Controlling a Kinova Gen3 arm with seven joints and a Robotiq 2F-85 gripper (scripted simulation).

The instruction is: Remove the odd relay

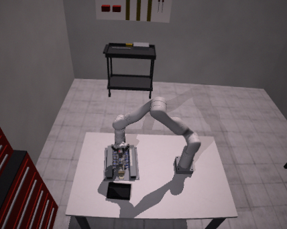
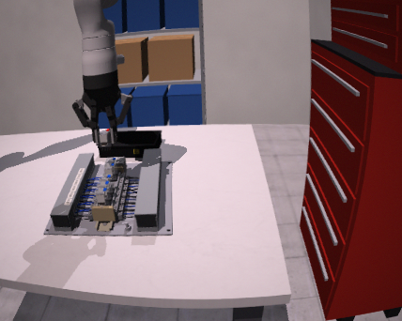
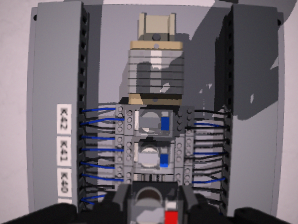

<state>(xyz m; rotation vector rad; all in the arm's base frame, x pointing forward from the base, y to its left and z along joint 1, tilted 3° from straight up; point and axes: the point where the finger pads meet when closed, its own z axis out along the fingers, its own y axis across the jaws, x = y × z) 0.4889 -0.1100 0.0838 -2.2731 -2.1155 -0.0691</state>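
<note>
My gripper is now 40 mm short of the black parts tray, 250 mm to the right of it and 120 mm above it. Also, from my hand: red-button relay: 10 mm below.
</note>
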